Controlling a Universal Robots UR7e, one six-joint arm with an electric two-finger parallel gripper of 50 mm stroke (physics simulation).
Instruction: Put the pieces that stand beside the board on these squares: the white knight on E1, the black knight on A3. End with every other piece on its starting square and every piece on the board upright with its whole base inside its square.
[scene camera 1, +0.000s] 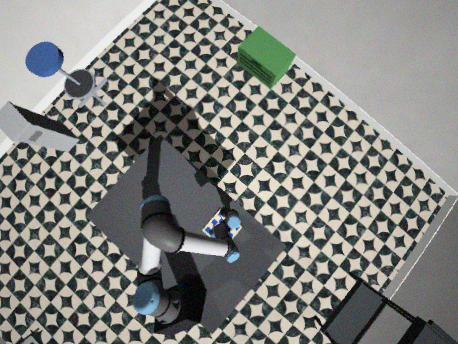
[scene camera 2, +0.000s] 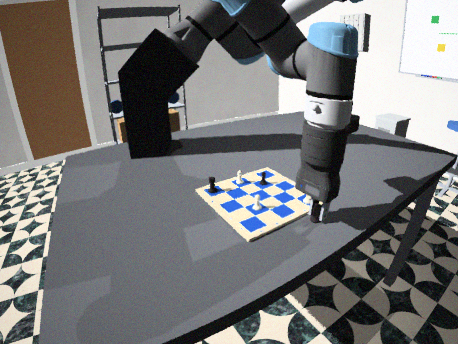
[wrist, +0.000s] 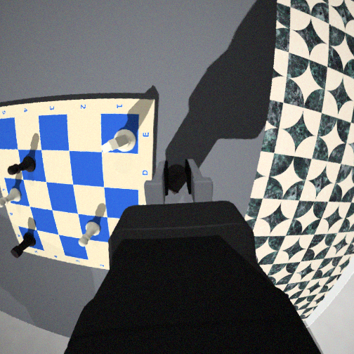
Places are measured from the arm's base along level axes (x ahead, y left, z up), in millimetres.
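Pixels of known places: gripper, fingertip midpoint: (scene camera 2: 317, 215); arm's base, origin of the base link: (scene camera 1: 169, 305) (scene camera 2: 179, 48).
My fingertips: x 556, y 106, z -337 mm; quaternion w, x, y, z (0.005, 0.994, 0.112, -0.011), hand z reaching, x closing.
Observation:
For each thing: its top centre in the pictures, then the offset to it from my fingertips.
- black knight, middle of its top: (scene camera 2: 318, 203) 1 mm ahead, 6 mm right, 32 mm up
- white knight, middle of its top: (scene camera 2: 309, 185) 56 mm back, 20 mm left, 38 mm up
- board, middle of its top: (scene camera 2: 260, 195) (scene camera 1: 222, 228) 128 mm back, 58 mm right, 2 mm down
My gripper (scene camera 2: 317, 212) (wrist: 176, 170) points down beside the board's 1 edge, near row D, and is shut on the black knight (scene camera 2: 315, 213) (wrist: 176, 179). The knight is upright, its base at or very near the table top; fingers partly hide it. The white knight (scene camera 2: 306, 199) (wrist: 125, 140) stands upright on blue E1, partly hidden by the gripper in scene camera 2. The board (scene camera 1: 211, 231) (scene camera 2: 254, 223) (wrist: 85, 132) is blue and cream. Its A3 square is empty. In scene camera 1 the arm hides the fingers.
A white piece (scene camera 2: 257, 202) (wrist: 91, 232) stands on B2, another white piece (scene camera 2: 239, 177) (wrist: 11, 196) on C5. A black piece (scene camera 2: 263, 178) (wrist: 22, 165) stands on D4, another black piece (scene camera 2: 212, 185) (wrist: 24, 245) on A5. The table edge lies beyond the gripper.

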